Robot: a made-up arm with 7 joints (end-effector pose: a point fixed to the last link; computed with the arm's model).
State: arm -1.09 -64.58 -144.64 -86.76 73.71 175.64 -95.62
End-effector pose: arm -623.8 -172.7 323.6 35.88 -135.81 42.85
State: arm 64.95 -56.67 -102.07 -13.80 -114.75 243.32 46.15
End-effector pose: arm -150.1 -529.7 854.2 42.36 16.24 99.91
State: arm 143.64 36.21 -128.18 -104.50 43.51 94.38 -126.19
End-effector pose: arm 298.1 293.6 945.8 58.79 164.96 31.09
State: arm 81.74 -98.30 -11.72 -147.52 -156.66 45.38 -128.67
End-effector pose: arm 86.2 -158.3 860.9 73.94 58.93 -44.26
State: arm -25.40 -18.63 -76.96 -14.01 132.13 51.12 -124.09
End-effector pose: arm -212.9 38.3 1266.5 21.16 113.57 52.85
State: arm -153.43 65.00 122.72 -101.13 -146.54 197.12 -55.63
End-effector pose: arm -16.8 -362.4 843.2 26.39 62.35 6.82
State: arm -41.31 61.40 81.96 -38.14 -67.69 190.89 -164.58
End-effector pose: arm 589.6 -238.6 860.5 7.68 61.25 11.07
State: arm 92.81 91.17 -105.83 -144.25 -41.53 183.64 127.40
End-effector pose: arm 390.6 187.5 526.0 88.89 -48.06 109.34
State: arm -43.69 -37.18 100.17 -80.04 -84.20 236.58 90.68
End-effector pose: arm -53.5 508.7 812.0 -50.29 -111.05 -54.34
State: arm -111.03 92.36 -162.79 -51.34 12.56 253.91 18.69
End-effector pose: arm -285.5 -568.5 669.6 103.73 40.46 -31.26
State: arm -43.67 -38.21 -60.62 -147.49 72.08 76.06 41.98
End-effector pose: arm -119.9 -323.4 627.8 -20.85 62.06 -4.52
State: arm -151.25 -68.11 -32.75 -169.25 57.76 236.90 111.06
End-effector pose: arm -44.3 156.3 675.9 -113.60 46.12 108.03
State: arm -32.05 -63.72 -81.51 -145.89 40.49 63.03 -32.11
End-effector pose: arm -185.0 -300.6 562.3 -68.90 12.49 -61.08
